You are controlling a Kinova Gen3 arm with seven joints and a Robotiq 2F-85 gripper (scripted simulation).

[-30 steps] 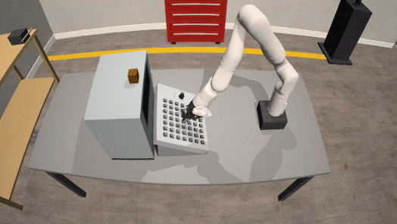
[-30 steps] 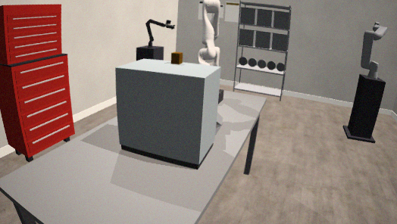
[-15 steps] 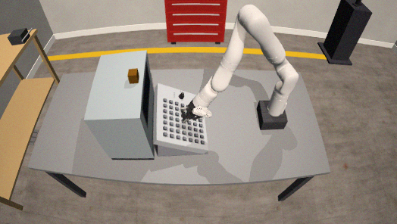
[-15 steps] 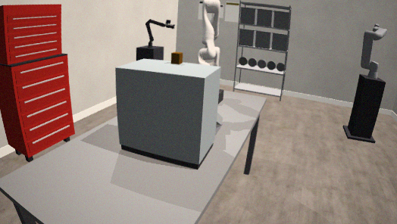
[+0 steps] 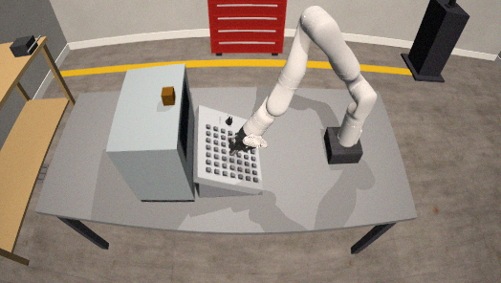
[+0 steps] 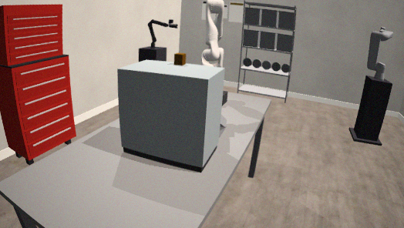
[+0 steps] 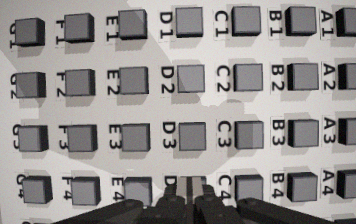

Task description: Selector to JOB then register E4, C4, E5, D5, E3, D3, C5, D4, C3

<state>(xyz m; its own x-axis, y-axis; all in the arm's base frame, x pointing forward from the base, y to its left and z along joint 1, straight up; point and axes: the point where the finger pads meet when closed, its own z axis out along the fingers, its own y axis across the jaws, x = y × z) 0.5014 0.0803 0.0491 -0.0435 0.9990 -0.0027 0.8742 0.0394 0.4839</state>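
The key D4 is 1 cm ahead of my hand and 2 cm below it. Also, from my hand: key C4 (4 cm ahead); key B4 (7 cm ahead, 2 cm above); key (4 cm ahead, 4 cm to the left).
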